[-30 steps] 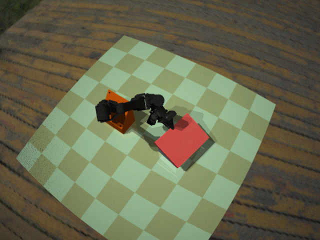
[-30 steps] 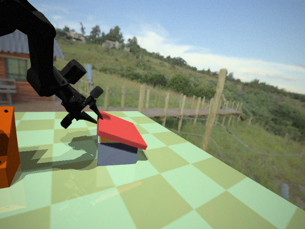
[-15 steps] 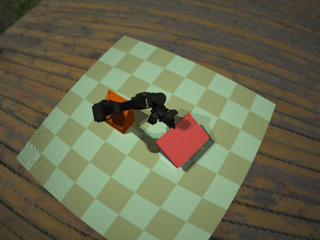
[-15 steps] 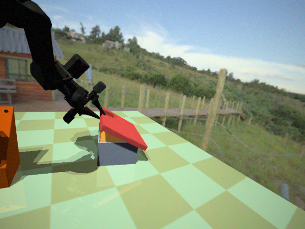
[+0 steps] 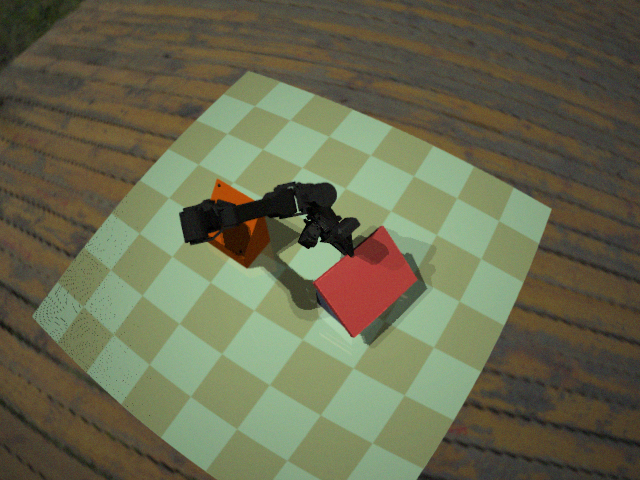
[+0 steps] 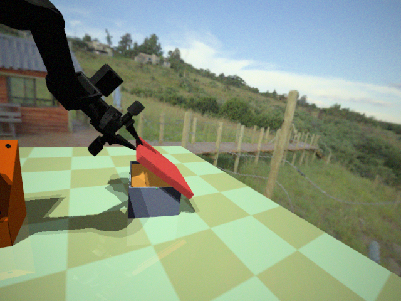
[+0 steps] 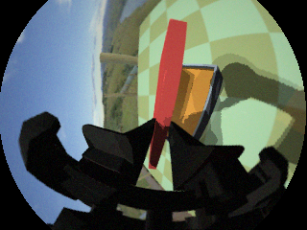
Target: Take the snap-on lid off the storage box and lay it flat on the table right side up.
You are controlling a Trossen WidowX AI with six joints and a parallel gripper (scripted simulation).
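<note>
Now: the red lid 6 cm ahead of my gripper tip, 2 cm to the right of it and 4 cm below it. From my gripper tip the other things lie so: grey-blue storage box 4 cm ahead, 1 cm to the right, 12 cm below.
</note>
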